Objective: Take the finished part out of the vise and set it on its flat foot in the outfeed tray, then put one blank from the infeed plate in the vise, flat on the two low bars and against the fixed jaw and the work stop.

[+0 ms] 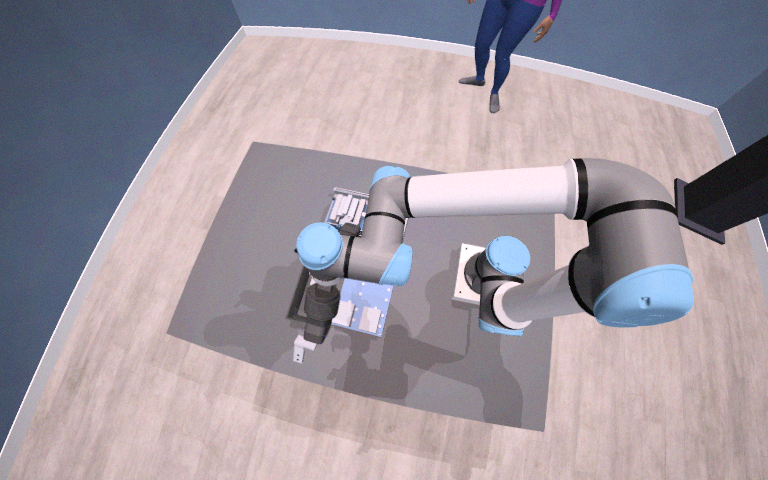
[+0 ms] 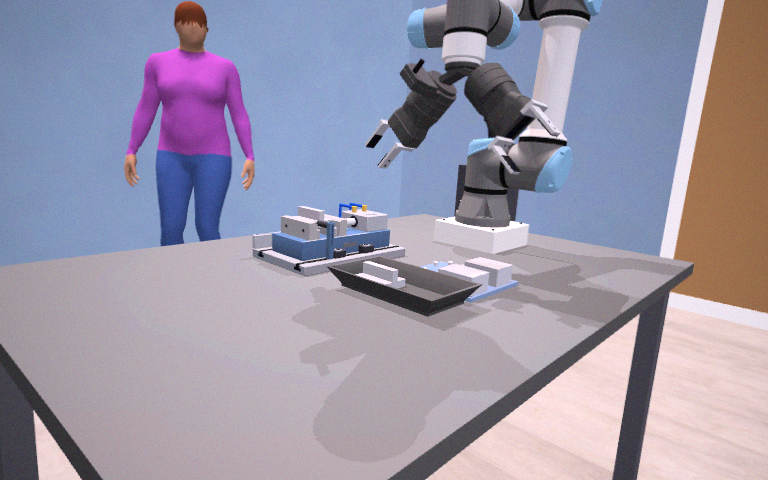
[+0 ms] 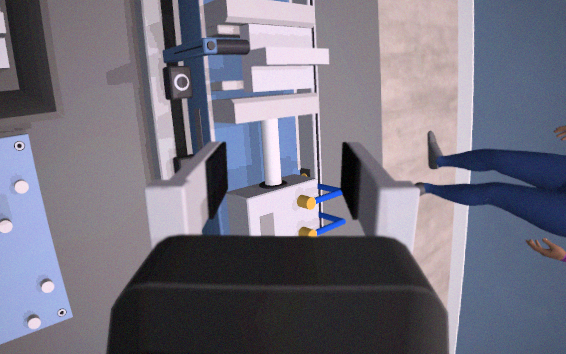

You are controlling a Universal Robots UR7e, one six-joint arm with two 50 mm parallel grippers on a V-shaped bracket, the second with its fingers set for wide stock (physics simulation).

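Places are measured from the arm's base along level axes (x ahead, y down, z left), in metres.
Pixels of known places: hand, tool point: [image 1: 346,228] [image 2: 380,150] [image 3: 283,177]; arm's base, link origin: [image 1: 485,273] [image 2: 482,222].
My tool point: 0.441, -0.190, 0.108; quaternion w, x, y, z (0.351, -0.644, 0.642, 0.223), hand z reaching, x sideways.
Ahead of a thing's pixels: the offset from my tool point to its middle, as dx, dy, dz. "*": to the spot under its first point.
The vise {+0.024, +0.200, -0.135} [image 2: 300,247] [image 3: 240,145] holds a pale finished part {+0.085, +0.152, -0.129} [image 3: 297,56] [image 2: 311,213], rib up, between the fixed jaw [image 3: 272,13] [image 2: 295,227] and the moving jaw [image 3: 275,108]. The work stop {* +0.083, +0.188, -0.043} [image 2: 330,240] [image 3: 232,46] is a blue post with a black pin. My gripper [image 3: 284,150] [image 2: 377,154] is open and empty, high above the vise's cylinder end. The bracket's second gripper [image 2: 534,150] is also open. Two pale blanks {-0.061, +0.224, +0.202} [image 1: 343,312] {-0.148, +0.224, +0.184} [image 1: 370,318] [image 2: 464,273] [image 2: 501,272] lie on the blue infeed plate {-0.100, +0.245, +0.141} [image 1: 368,289] [image 3: 25,260].
The dark outfeed tray [image 2: 390,295] [image 3: 37,105] holds a pale ribbed part {+0.072, +0.220, +0.123} [image 2: 380,272] at one end, beside the infeed plate. Blue hoses {* -0.043, +0.140, -0.192} [image 3: 330,195] with yellow fittings stand on the vise cylinder {-0.070, +0.171, -0.148} [image 2: 368,219]. A person [image 2: 192,113] [image 1: 498,39] stands behind the table.
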